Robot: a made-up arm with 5 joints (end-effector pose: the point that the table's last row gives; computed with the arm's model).
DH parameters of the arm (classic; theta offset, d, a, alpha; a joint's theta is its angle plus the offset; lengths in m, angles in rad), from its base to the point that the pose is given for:
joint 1: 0 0.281 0 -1.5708
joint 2: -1.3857 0 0.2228 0
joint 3: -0.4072 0 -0.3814 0
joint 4: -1.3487 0 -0.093 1.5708
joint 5: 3.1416 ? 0 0
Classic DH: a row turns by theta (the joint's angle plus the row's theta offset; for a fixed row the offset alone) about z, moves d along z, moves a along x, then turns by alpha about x.
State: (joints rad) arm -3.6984 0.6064 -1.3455 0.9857 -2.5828
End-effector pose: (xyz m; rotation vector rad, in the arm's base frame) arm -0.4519 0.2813 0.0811 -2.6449 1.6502 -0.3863
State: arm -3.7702 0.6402 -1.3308 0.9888 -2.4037
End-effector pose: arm -0.4201 0.3054 0.0578 -2.3970 1.9513 -0.4636
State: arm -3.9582 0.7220 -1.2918 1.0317 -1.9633
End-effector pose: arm -0.3267 0.3478 0.0023 -1.6168 2.5039 -0.6894
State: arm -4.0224 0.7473 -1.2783 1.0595 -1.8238
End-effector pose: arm -0.2928 0.3548 -0.0141 -1.3299 2.6084 -0.7734
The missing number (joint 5, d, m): 0.119
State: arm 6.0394 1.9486 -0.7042 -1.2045 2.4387
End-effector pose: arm -0.0474 0.0118 -0.1594 0.7067 -3.0245 -0.0282
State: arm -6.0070 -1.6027 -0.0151 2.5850 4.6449
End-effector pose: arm 0.0984 0.0279 0.2723 -1.3581 -1.9284 0.9624
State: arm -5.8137 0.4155 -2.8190 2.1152 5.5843
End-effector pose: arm 0.3898 0.1978 0.7089 2.5666 1.6969 0.4437
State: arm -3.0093 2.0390 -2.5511 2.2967 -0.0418
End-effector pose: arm -0.2938 -0.0391 -0.2032 -0.1180 1.3523 0.0762
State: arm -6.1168 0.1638 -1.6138 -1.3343 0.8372
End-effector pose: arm 0.4044 0.0679 0.6730 -0.4106 0.1431 -2.1111
